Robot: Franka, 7 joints.
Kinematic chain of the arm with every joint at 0, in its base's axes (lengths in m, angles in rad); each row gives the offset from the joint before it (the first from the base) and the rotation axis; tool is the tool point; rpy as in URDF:
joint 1: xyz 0 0 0.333 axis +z
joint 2: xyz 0 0 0 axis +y
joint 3: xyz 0 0 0.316 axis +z
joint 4: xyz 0.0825 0 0 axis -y
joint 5: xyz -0.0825 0 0.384 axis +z
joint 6: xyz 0 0 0 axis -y
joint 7: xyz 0.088 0 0 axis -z
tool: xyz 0 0 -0.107 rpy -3.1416 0 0
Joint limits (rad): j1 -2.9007..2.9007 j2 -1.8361..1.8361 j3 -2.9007..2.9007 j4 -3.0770..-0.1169 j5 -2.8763..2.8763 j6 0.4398..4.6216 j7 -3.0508..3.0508
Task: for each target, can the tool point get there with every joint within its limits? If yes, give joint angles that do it. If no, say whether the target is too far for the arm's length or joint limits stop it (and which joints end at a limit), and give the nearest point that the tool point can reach.
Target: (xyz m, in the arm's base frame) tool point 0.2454 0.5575 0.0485
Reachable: yes | joints 0.8313 1.4975 0.4186 -0.7615 0.3320 0.8249 -1.7399
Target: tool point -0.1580 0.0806 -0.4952
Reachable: no: joint limits stop it (at a limit: joint 2) | nearest point -0.1780 0.0908 -0.3542 | short by 0.143 m
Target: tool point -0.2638 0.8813 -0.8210
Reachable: no: too far | nearest point -0.1636 0.5464 -0.2766 | short by 0.647 m
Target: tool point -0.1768 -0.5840 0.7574
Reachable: yes | joints 1.5191 -0.9940 2.0779 -0.5172 0.8068 4.1056 -1.9131
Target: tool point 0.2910 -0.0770 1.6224
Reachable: no: too far | nearest point 0.1885 -0.0499 1.1684 | short by 0.466 m
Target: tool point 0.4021 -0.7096 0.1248
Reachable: yes | joints 2.4317 -1.5033 2.3261 -0.7330 -0.0294 2.3715 1.3578
